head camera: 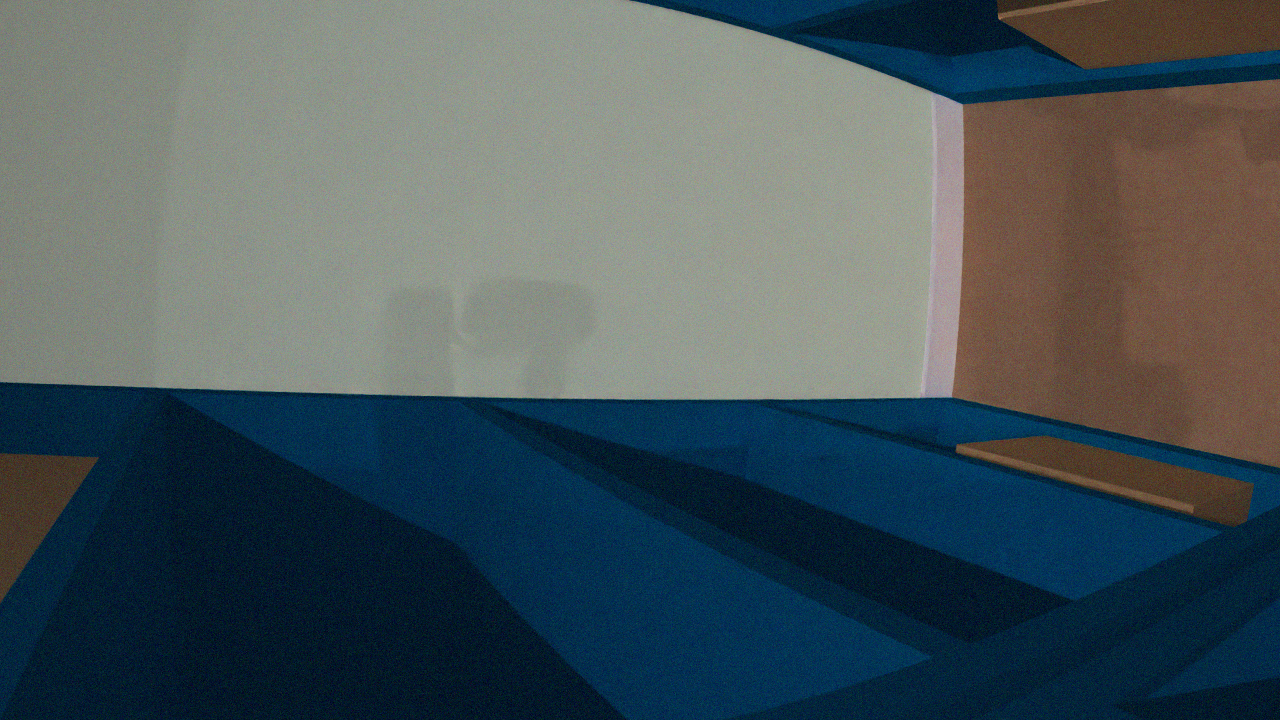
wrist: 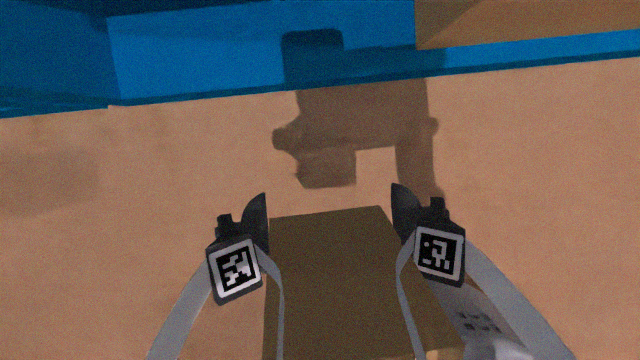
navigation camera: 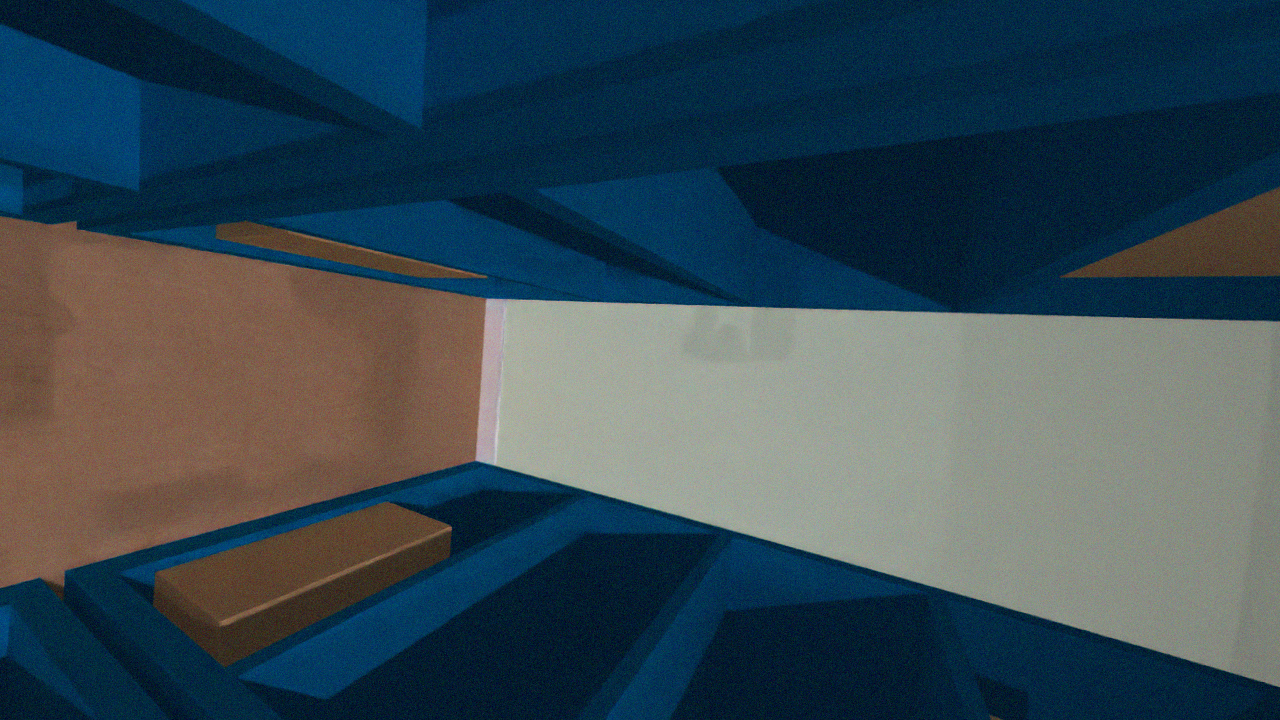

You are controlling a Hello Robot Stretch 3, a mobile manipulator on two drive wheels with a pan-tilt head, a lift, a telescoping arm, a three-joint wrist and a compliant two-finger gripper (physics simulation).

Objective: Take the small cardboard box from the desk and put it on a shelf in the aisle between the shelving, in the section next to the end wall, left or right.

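Frame: origin at the robot's base, x left, y back, z up, level; millimetres.
Seen in the pictures: gripper, fingertip midpoint: (wrist: 329,213).
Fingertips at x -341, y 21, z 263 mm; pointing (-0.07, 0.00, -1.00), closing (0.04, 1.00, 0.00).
Note:
Pixels of each thing's top centre, then the offset from my fingertips to it. "pt": a spot on its surface instead.
- small cardboard box at a spot on its surface: (wrist: 340,295) pt dx +12, dy +0, dz +66 mm
- big box at a spot on its surface: (wrist: 545,20) pt dx -109, dy +193, dz -108 mm
- pale skirting at a spot on its surface: (head camera: 944,250) pt dx +193, dy -1192, dz -201 mm
The small cardboard box (wrist: 340,295) is dark brown in the wrist view. It sits between the two fingers of my gripper (wrist: 331,219), which is shut on it, above the brown floor. Blue shelving (head camera: 1109,573) (navigation camera: 626,120) (wrist: 200,65) stands along both sides of the aisle. Its sections next to the pale end wall (head camera: 626,197) (navigation camera: 850,429) show with several shelf levels in the head and navigation views, which are turned sideways. The desk does not show, and my gripper does not show in the head or navigation views.
Larger cardboard boxes lie on low shelves on both sides: one box (head camera: 1154,35) (navigation camera: 304,573) and another box (head camera: 1109,470) (navigation camera: 340,252). A big box (wrist: 545,20) shows at the top right of the wrist view. A pale skirting (head camera: 944,250) (navigation camera: 490,385) runs along the wall's foot.

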